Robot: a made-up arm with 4 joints.
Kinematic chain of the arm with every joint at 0, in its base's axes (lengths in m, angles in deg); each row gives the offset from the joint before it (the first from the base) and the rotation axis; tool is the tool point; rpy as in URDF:
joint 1: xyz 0 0.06 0.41 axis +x
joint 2: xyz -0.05 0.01 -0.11 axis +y
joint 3: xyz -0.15 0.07 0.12 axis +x
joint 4: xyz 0.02 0.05 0 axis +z
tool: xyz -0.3 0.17 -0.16 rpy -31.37 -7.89 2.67
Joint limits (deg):
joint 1: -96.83..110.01
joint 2: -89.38..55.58
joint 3: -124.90..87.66
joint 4: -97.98..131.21
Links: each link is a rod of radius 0.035 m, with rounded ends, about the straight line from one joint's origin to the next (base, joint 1, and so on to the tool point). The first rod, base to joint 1, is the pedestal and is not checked.
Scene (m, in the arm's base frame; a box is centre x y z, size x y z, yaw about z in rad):
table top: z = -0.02
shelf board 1: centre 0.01 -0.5 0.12 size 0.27 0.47 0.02 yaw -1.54
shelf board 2: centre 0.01 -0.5 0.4 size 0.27 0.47 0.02 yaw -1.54
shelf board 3: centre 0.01 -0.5 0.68 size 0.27 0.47 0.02 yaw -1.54
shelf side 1: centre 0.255 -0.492 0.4 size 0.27 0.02 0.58 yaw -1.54
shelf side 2: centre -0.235 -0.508 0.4 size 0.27 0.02 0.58 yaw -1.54
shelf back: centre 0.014 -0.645 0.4 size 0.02 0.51 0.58 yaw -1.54
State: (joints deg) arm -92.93 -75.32 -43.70 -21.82
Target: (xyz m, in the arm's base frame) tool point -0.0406 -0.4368 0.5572
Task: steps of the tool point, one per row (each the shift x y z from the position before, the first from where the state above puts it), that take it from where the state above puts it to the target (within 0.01 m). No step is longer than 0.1 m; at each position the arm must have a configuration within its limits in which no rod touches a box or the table.
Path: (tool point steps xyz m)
1: 0.0458 0.0508 -0.0147
2: 0.0395 0.0603 -0.0026
3: 0.0302 0.0674 0.0087
4: 0.0184 0.0717 0.0189
5: 0.0045 0.0733 0.0273
6: -0.0070 -0.0463 0.0701
7: -0.0357 -0.0478 0.0640
8: -0.0593 -0.0389 0.0561
9: -0.0746 -0.0211 0.0492
10: -0.0790 0.0020 0.0448
11: -0.0079 -0.0491 -0.0126
12: 0.0010 -0.0441 -0.0068
13: 0.0053 -0.0375 0.0030
14: 0.0065 -0.0291 0.0164

